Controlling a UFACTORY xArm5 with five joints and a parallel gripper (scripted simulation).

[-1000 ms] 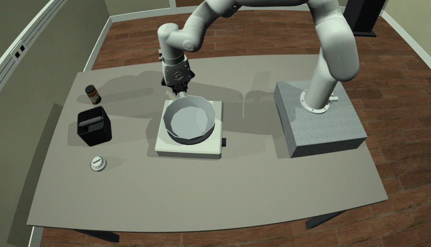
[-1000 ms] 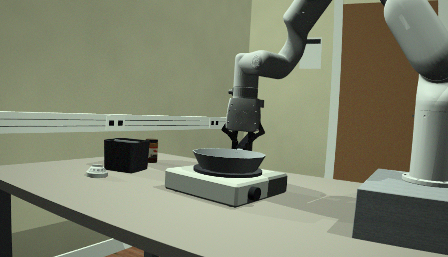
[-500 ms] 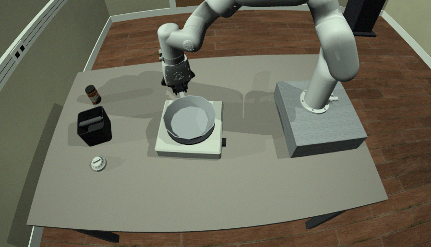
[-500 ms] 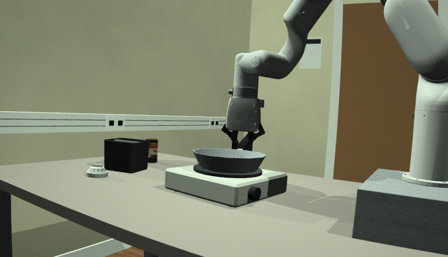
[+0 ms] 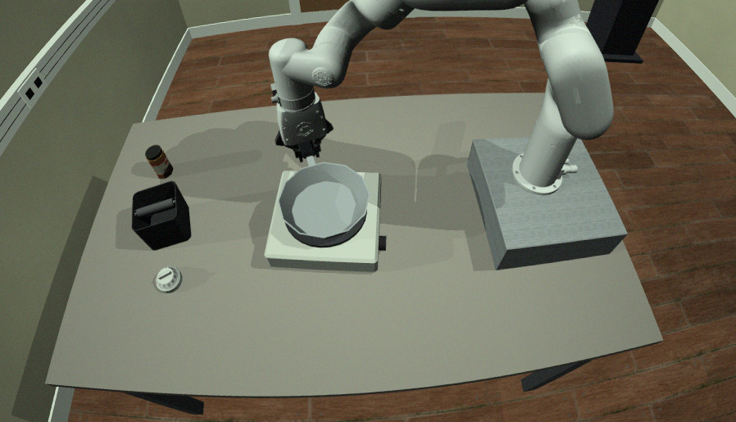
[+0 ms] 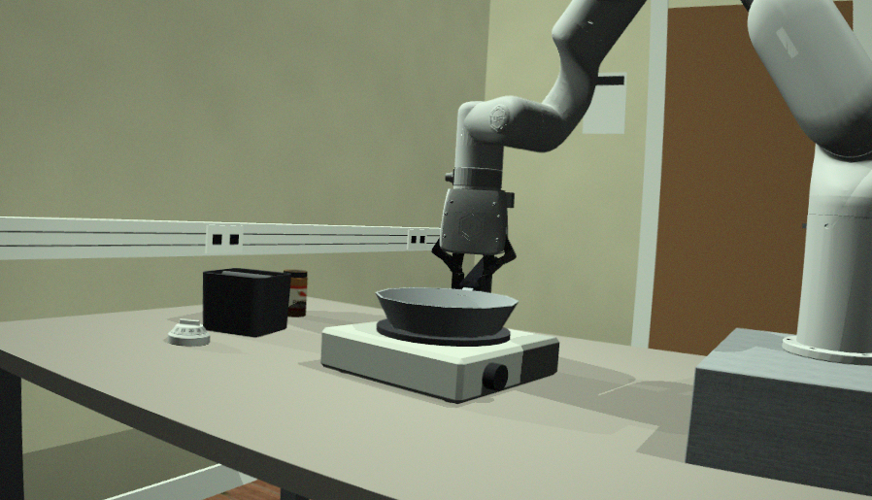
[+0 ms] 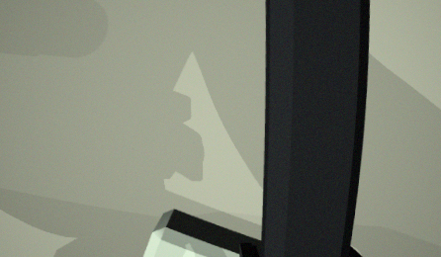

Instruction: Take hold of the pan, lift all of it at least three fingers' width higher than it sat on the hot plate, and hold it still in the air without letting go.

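Now: hand 2 cm past the grey pan, 8 cm to the right of it and 1 cm above it. From my hand the other things lie so: brown jar (44 cm ahead, 7 cm to the right, 7 cm below); white dial timer (34 cm ahead, 27 cm to the left, 10 cm below); hot plate (5 cm behind, 14 cm to the left, 8 cm below).
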